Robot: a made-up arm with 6 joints. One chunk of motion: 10 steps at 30 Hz.
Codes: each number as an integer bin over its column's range. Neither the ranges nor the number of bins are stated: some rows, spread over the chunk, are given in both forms.
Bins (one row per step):
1: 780 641 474 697 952 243
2: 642 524 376 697 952 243
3: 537 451 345 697 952 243
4: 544 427 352 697 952 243
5: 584 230 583 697 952 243
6: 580 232 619 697 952 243
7: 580 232 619 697 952 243
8: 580 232 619 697 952 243
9: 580 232 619 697 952 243
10: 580 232 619 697 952 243
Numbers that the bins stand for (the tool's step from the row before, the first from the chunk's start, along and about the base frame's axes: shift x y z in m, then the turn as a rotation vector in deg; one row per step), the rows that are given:
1: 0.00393 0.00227 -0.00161 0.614 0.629 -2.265
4: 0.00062 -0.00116 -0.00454 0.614 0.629 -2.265
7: 0.00113 -0.00428 0.00187 0.614 0.629 -2.265
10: 0.00113 -0.00428 0.00187 0.614 0.629 -2.265
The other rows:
2: 0.00200 0.00039 -0.00397 0.614 0.629 -2.265
3: 0.00053 -0.00078 -0.00471 0.614 0.629 -2.265
5: 0.00118 -0.00432 0.00101 0.614 0.629 -2.265
6: 0.00113 -0.00428 0.00187 0.614 0.629 -2.265
8: 0.00113 -0.00428 0.00187 0.614 0.629 -2.265
9: 0.00113 -0.00428 0.00187 0.614 0.629 -2.265

